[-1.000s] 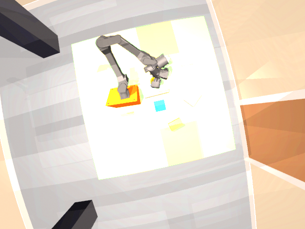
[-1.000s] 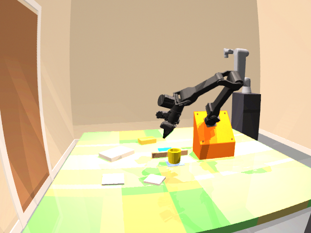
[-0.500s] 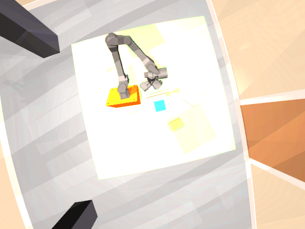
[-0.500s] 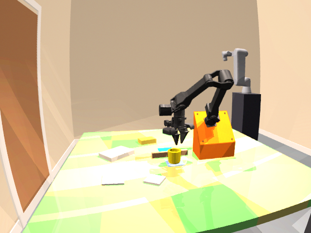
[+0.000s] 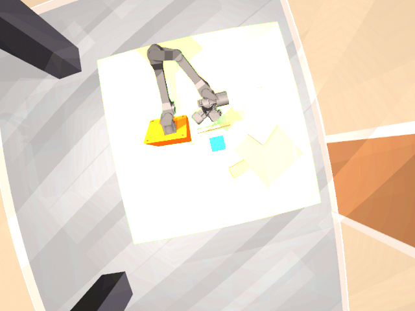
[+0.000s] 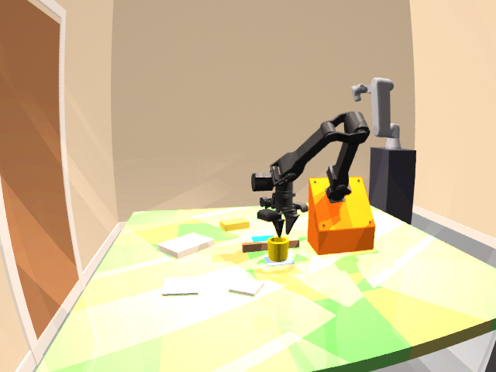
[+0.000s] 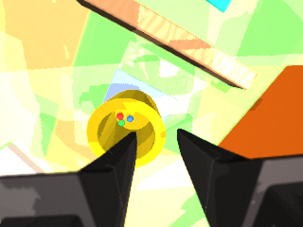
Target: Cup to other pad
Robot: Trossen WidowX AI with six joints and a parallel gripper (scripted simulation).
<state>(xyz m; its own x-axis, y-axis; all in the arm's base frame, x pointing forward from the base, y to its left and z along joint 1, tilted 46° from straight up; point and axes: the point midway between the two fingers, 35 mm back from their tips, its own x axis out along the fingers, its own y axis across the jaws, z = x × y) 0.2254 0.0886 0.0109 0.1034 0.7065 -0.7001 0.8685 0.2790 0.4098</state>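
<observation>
My gripper tip is now 2 cm short of the yellow cup, 2 cm to the right of it and 4 cm above it. The rest, counted from my gripper tip: wooden bar 2 cm ahead, 8 cm to the right, 7 cm below; then cyan pad 2 cm ahead, 18 cm to the right, 9 cm below; then white slab 33 cm ahead, 16 cm to the right, 7 cm below.
</observation>
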